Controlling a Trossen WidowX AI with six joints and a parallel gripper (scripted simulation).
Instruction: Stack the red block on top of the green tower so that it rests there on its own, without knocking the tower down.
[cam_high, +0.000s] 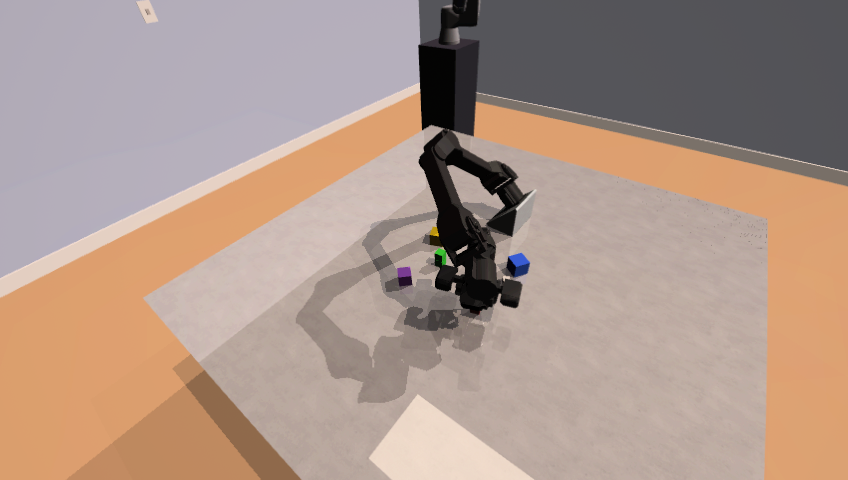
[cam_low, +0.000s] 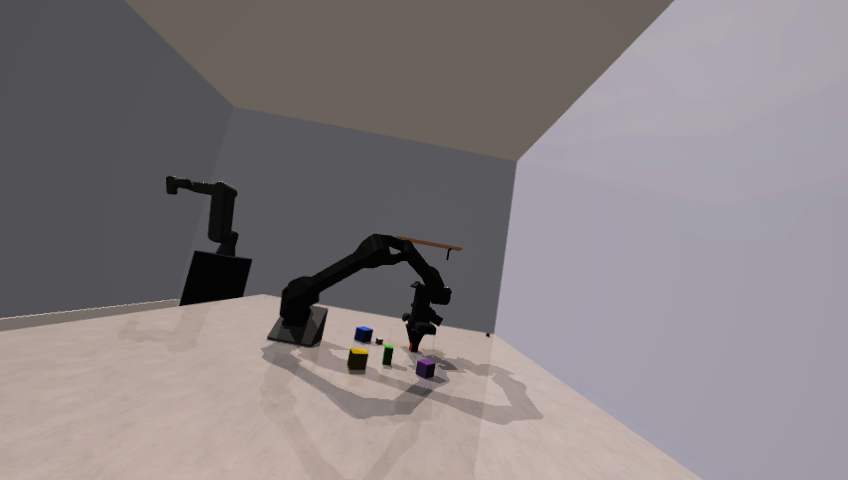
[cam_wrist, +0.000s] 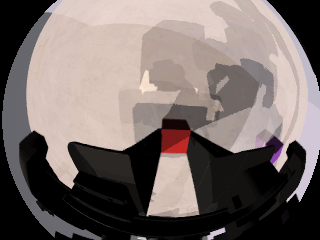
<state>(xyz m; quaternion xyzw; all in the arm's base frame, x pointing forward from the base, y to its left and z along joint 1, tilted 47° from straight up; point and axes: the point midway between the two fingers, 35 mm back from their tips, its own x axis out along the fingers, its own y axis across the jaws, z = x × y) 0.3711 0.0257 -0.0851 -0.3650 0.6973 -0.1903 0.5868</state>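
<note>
The yellow cube lies 150 mm behind my gripper tip, 220 mm to the right of it and 10 mm above it. The rest, counted from my gripper tip: red block right at my gripper tip; blue cube 180 mm behind, 20 mm to the left, 10 mm above; white cube 120 mm behind, 20 mm to the left.
</note>
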